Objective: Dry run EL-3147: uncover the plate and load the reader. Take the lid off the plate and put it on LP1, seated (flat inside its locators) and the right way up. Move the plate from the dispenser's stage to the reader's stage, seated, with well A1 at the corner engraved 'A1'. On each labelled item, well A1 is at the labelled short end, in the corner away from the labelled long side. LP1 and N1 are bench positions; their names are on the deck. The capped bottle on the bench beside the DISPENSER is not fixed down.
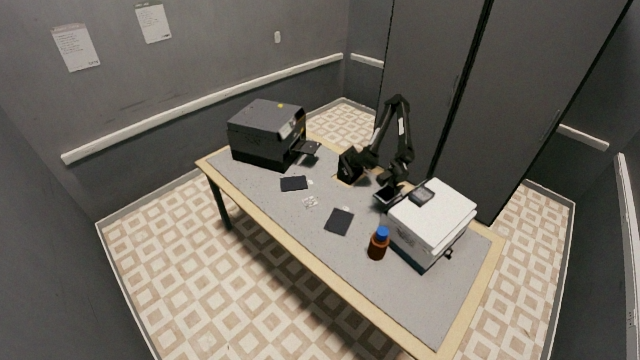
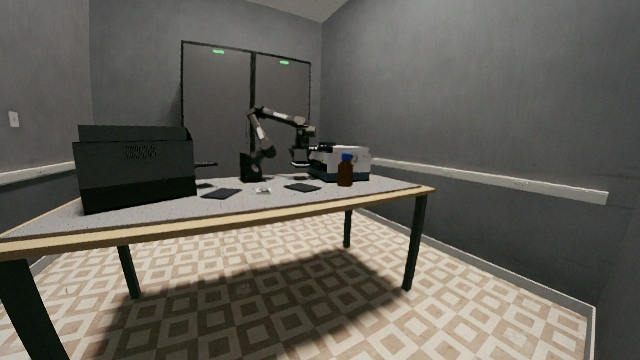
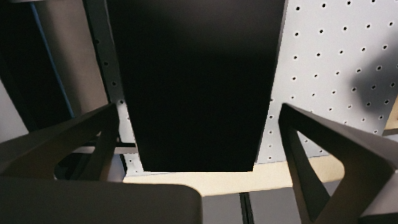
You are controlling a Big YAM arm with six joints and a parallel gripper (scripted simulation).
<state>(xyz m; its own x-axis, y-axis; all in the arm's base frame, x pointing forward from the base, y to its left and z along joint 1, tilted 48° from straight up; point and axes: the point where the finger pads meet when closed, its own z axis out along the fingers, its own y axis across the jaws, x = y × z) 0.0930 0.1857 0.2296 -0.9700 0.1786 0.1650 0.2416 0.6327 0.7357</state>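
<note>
The dark lid lies 20 mm below my hand. Also, from my hand: dark flat pad 260 mm ahead, 130 mm to the right, 120 mm below; then white multi-well plate 30 mm below; then brown capped bottle 310 mm ahead, 120 mm to the left, 10 mm below.
</note>
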